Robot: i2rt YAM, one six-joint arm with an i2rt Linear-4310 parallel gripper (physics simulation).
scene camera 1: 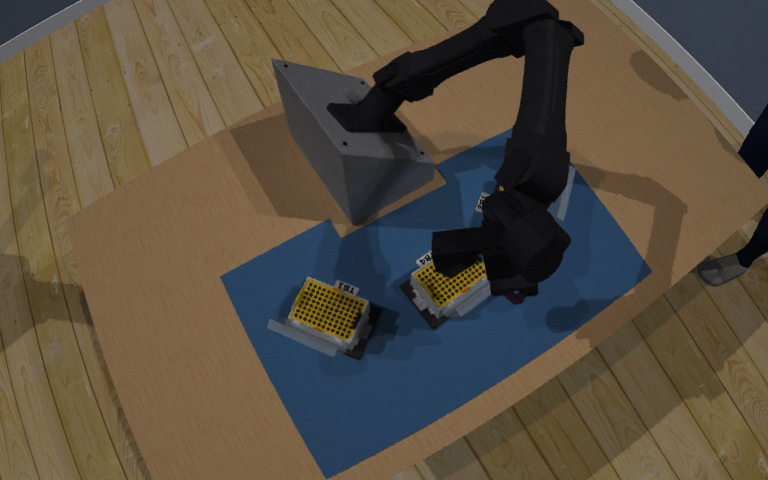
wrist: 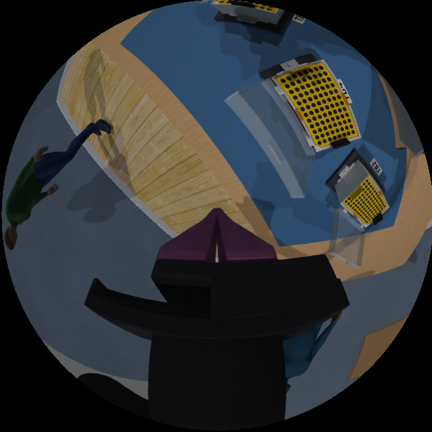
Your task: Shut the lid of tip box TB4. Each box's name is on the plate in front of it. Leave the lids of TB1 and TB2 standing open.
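Pixels of known places: gripper, fingertip midpoint: (scene camera 1: pixel 517 302); arm's base at its link origin: (scene camera 1: pixel 367 120).
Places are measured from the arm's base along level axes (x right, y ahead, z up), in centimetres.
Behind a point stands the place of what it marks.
Tip box TB4 (scene camera 1: pixel 448 285) {x 7.3, y 32.3, z -9.0 cm} (wrist: pixel 320 107) has a yellow top with dark holes. Its clear lid (scene camera 1: pixel 471 300) {x 8.9, y 38.6, z -0.2 cm} (wrist: pixel 265 140) stands open on the side away from its name plate (scene camera 1: pixel 424 259) {x 5.7, y 24.1, z -14.4 cm} (wrist: pixel 344 91). The arm hides part of TB4 in the scene view. My gripper (scene camera 1: pixel 515 298) {x 5.2, y 44.4, z 4.7 cm} (wrist: pixel 216 214) is shut and empty, its purple fingers together, above the mat past the TB2-side end of TB4's lid. TB1 (scene camera 1: pixel 328 310) {x 26.7, y 22.6, z -9.0 cm} (wrist: pixel 252 19) has its lid (scene camera 1: pixel 303 337) {x 33.5, y 26.7, z -0.2 cm} open. TB2 (wrist: pixel 365 201) also has its lid (scene camera 1: pixel 564 195) {x -18.0, y 35.1, z -0.2 cm} (wrist: pixel 348 240) open; the arm hides most of that box in the scene view.
The boxes stand on a blue mat (scene camera 1: pixel 453 384) {x 17.2, y 46.3, z -14.7 cm} (wrist: pixel 200 65) on a wooden table (scene camera 1: pixel 169 283) {x 49.5, y -4.3, z -14.9 cm}. The arm's grey pedestal (scene camera 1: pixel 317 135) {x 10.9, y 0.0, z 4.7 cm} stands at the mat's back edge. TB1 and TB2 stand on either side of TB4. A person (wrist: pixel 22 195) is beyond the table.
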